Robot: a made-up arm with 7 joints. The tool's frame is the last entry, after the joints.
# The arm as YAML. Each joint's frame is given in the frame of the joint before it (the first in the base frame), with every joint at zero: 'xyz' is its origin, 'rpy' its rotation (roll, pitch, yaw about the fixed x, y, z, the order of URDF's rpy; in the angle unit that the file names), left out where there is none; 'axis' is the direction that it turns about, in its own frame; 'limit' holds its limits. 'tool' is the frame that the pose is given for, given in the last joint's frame.
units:
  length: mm
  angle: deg
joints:
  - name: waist
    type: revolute
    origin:
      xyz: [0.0, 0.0, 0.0]
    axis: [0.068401, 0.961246, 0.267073]
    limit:
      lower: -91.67
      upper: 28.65
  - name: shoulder
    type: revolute
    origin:
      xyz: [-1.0, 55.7, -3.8]
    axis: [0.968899, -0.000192, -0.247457]
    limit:
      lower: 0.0
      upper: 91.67
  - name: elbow
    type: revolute
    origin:
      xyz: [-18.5, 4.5, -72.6]
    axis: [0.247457, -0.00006, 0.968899]
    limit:
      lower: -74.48
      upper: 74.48
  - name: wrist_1
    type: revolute
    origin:
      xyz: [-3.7, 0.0, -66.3]
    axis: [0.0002, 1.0, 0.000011]
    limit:
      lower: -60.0
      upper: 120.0
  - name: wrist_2
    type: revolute
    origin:
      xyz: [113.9, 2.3, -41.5]
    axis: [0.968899, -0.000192, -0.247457]
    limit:
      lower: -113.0
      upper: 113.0
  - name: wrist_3
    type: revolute
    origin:
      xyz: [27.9, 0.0, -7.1]
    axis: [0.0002, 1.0, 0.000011]
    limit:
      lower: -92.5
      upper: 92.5
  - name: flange
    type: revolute
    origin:
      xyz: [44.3, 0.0, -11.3]
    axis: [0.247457, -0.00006, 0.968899]
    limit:
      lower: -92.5
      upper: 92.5
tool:
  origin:
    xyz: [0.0, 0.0, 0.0]
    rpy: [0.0, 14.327, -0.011]
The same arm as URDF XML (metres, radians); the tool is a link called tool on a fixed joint. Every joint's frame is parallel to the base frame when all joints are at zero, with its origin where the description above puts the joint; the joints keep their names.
<robot name="arm">
  <joint name="waist" type="revolute">
    <parent link="base_link"/>
    <child link="link1"/>
    <origin xyz="0 0 0"/>
    <axis xyz="0.068403 0.961235 0.26711"/>
    <limit lower="-1.5999" upper="0.5"/>
  </joint>
  <joint name="shoulder" type="revolute">
    <parent link="link1"/>
    <child link="link2"/>
    <origin xyz="-0.001 0.0557 -0.0038"/>
    <axis xyz="0.968889 -0.0002 -0.247497"/>
    <limit lower="0" upper="1.5999"/>
  </joint>
  <joint name="elbow" type="revolute">
    <parent link="link2"/>
    <child link="link3"/>
    <origin xyz="-0.0185 0.0045 -0.0726"/>
    <axis xyz="0.247497 -0.0001 0.968889"/>
    <limit lower="-1.2999" upper="1.2999"/>
  </joint>
  <joint name="wrist_1" type="revolute">
    <parent link="link3"/>
    <child link="link4"/>
    <origin xyz="-0.0037 0 -0.0663"/>
    <axis xyz="0.0002 1 0"/>
    <limit lower="-1.0472" upper="2.0944"/>
  </joint>
  <joint name="wrist_2" type="revolute">
    <parent link="link4"/>
    <child link="link5"/>
    <origin xyz="0.1139 0.0023 -0.0415"/>
    <axis xyz="0.968889 -0.0002 -0.247497"/>
    <limit lower="-1.9722" upper="1.9722"/>
  </joint>
  <joint name="wrist_3" type="revolute">
    <parent link="link5"/>
    <child link="link6"/>
    <origin xyz="0.0279 0 -0.0071"/>
    <axis xyz="0.0002 1 0"/>
    <limit lower="-1.6144" upper="1.6144"/>
  </joint>
  <joint name="flange" type="revolute">
    <parent link="link6"/>
    <child link="link7"/>
    <origin xyz="0.0443 0 -0.0113"/>
    <axis xyz="0.247497 -0.0001 0.968889"/>
    <limit lower="-1.6144" upper="1.6144"/>
  </joint>
  <joint name="tool_fixed" type="fixed">
    <parent link="link7"/>
    <child link="tool"/>
    <origin xyz="0 0 0" rpy="0 0.2501 -0.0002"/>
  </joint>
  <link name="base_link"/>
  <link name="link1"/>
  <link name="link2"/>
  <link name="link3"/>
  <link name="link4"/>
  <link name="link5"/>
  <link name="link6"/>
  <link name="link7"/>
  <link name="tool"/>
</robot>

